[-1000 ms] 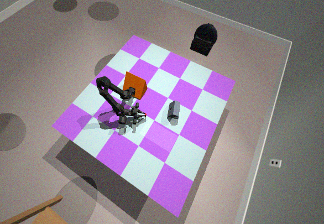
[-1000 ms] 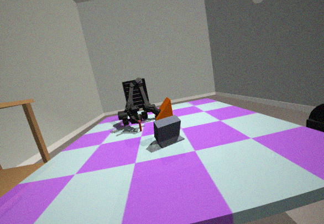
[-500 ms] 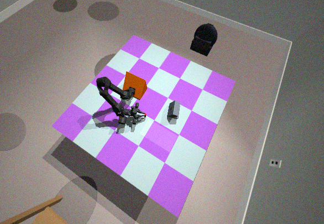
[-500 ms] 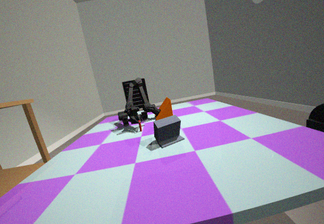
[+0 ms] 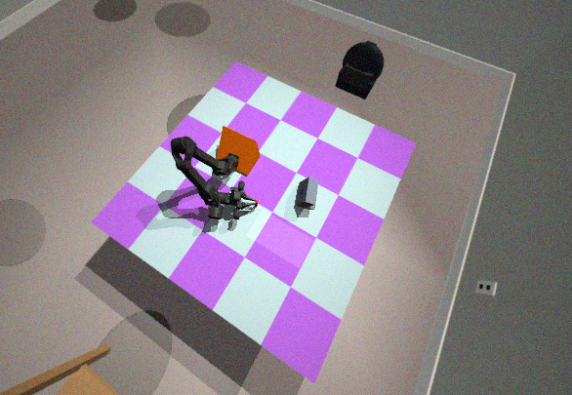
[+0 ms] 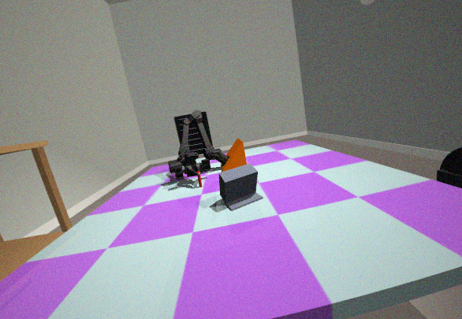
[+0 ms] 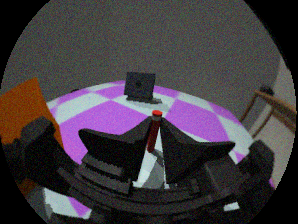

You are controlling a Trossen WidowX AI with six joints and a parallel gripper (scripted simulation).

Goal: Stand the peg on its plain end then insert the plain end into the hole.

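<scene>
My gripper tip is 1 cm above the red peg. Also, from my gripper tip: grey sloped panel 21 cm ahead, 15 cm to the left, 1 cm below.
</scene>
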